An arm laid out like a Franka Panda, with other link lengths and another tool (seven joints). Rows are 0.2 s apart.
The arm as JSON. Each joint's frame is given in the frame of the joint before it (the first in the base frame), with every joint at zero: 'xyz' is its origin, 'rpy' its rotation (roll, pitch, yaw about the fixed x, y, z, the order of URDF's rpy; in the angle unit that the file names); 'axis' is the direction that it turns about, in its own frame. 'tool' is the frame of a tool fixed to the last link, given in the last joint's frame.
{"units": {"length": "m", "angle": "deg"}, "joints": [
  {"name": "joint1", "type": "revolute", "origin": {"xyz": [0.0, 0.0, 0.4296], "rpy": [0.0, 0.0, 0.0]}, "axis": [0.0, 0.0, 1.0]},
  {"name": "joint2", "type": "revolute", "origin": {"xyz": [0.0, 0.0, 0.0], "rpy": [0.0, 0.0, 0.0]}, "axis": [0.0, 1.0, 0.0]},
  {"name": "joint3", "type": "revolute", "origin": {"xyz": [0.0, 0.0, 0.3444], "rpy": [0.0, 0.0, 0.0]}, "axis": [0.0, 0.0, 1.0]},
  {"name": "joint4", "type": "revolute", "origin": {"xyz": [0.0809, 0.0, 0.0], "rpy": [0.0, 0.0, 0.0]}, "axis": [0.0, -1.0, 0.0]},
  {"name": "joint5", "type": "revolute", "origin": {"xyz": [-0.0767, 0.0, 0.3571], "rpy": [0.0, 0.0, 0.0]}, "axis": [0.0, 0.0, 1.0]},
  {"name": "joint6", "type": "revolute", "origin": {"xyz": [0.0, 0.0, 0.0], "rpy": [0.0, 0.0, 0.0]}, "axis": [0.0, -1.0, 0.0]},
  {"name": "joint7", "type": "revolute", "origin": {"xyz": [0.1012, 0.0, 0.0], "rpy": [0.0, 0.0, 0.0]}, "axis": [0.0, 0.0, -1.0]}
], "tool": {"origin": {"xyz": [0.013, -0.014, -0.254], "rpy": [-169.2, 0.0, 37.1]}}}
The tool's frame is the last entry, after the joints.
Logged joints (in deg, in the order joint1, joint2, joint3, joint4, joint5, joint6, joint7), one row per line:
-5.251 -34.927 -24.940 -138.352 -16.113 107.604 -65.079
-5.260 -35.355 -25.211 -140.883 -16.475 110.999 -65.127
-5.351 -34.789 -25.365 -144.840 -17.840 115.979 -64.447
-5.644 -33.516 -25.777 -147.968 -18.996 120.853 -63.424
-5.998 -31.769 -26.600 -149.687 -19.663 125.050 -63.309
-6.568 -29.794 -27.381 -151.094 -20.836 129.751 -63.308
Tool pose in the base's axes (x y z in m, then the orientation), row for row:
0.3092 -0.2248 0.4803 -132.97 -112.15 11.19
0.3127 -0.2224 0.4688 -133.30 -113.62 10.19
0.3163 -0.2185 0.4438 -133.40 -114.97 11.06
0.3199 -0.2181 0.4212 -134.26 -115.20 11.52
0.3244 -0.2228 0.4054 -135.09 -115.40 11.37
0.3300 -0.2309 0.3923 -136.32 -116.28 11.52
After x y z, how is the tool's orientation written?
As a rotation vector, in degrees.
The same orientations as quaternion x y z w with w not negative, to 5 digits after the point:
-0.76190 -0.64260 0.06412 0.04964
-0.75917 -0.64709 0.05803 0.03971
-0.75564 -0.65125 0.06265 0.03094
-0.75710 -0.64962 0.06496 0.02370
-0.75868 -0.64810 0.06386 0.01716
-0.75924 -0.64763 0.06416 0.00396

